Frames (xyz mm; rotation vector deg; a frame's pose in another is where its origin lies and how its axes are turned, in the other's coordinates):
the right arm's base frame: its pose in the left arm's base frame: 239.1 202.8 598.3 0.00 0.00 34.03
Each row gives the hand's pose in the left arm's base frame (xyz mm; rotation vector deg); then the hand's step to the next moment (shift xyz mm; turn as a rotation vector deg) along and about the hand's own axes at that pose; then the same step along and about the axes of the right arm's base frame.
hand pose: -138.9 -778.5 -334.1 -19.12 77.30 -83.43
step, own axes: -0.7 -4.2 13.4 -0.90 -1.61 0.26
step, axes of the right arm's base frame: 2.9 -11.1 8.1 -0.07 0.34 1.83
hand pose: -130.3 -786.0 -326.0 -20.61 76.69 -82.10
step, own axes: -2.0 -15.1 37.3 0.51 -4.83 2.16
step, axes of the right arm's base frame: 7.4 -30.3 25.5 -2.14 -1.72 4.55
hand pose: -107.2 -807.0 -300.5 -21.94 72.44 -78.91
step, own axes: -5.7 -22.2 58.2 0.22 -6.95 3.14
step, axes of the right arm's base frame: 16.5 -43.4 41.9 -2.70 -2.22 6.78
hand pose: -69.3 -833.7 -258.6 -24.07 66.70 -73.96
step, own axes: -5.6 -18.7 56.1 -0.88 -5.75 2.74
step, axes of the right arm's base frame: 20.7 -37.9 40.8 -1.50 -1.25 6.13
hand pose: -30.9 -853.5 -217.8 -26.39 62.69 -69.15
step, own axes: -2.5 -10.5 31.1 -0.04 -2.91 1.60
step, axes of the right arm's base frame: 12.7 -19.5 23.3 -0.86 -1.07 3.02
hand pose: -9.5 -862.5 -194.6 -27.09 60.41 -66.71
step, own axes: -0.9 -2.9 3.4 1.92 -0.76 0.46
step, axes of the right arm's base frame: 0.7 -1.6 4.2 -1.15 -1.78 -0.01
